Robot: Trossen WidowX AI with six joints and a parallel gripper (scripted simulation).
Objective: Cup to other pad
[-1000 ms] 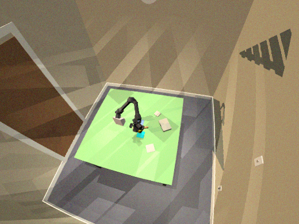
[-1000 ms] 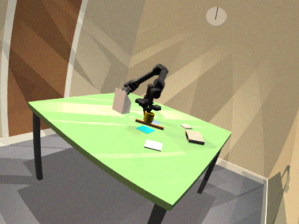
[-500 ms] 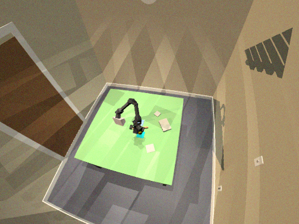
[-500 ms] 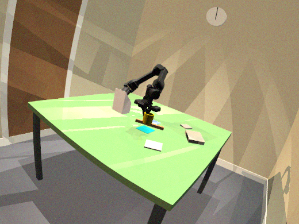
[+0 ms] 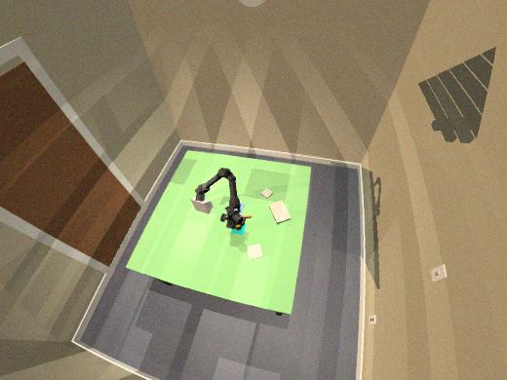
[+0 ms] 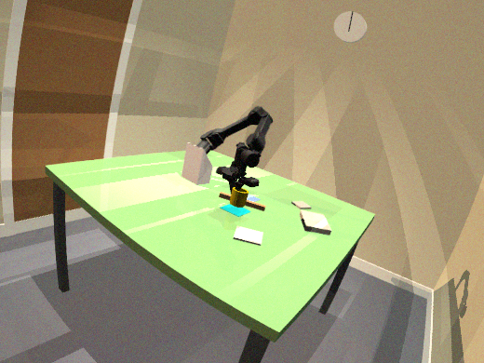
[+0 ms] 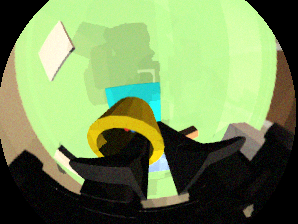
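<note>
Right now my gripper tip is 6 cm above the cyan pad and 3 cm short of it. The rest, counted from my gripper tip: orange bar (9 cm to the left, 6 cm below, 1 cm ahead); then yellow cup (2 cm ahead).
</note>
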